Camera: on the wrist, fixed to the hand. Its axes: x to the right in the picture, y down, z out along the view.
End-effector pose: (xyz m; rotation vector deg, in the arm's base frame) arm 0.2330 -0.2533 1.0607 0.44 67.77 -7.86
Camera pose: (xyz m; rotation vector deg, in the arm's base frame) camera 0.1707 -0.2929 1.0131 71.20 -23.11 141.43
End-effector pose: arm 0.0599 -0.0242 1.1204 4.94 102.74 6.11
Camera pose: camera -0.0163 -0.0659 1.1072 118.09 -24.98 116.31
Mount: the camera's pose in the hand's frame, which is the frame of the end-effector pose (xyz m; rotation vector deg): 0.0249 -0.0430 -0.0724 -20.31 -32.73 174.69
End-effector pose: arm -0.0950 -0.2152 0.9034 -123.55 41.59 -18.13
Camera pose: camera -0.0909 -0.2542 0.9820 34.85 133.19 100.69
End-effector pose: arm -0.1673 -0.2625 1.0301 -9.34 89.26 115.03
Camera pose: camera -0.1838 -0.3135 0.9606 -88.48 9.67 -48.65
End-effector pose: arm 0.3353 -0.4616 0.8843 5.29 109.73 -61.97
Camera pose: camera 0.2526 -0.4448 0.9087 83.92 -8.33 69.60
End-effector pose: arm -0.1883 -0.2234 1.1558 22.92 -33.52 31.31
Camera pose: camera -0.1161 -0.2120 1.1071 50.47 59.41 -125.33
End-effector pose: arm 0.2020 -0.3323 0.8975 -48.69 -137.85 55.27
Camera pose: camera 0.2083 -0.3062 0.9811 110.30 -29.08 -22.13
